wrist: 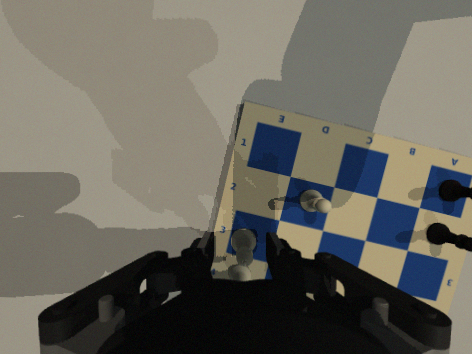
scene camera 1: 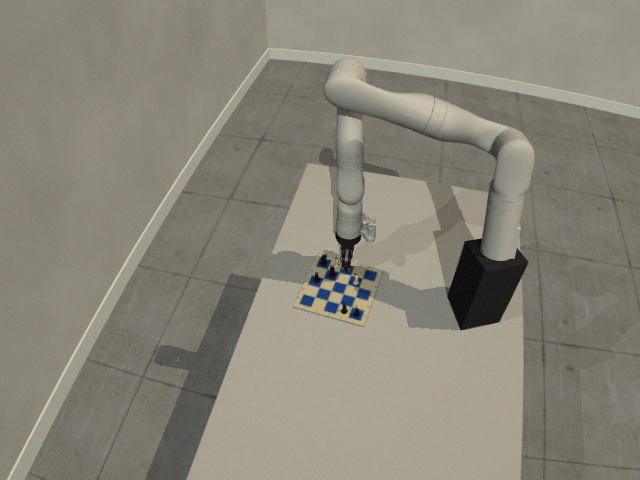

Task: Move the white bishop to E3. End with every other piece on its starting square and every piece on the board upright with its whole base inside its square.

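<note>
The white bishop stands upright on blue square E3, its base inside the square in the wrist view; the gripper hides it in the scene view. My gripper is partly open, low over E3, with one finger on each side of the bishop and a visible gap to its base on both sides. The chessboard lies flat. Another white piece stands on E4, close behind the bishop and partly hidden by the gripper in the wrist view.
A white piece stands upright on D2. Black pieces stand on A1 and A2. Other black pieces stand around E5, D4 and D5.
</note>
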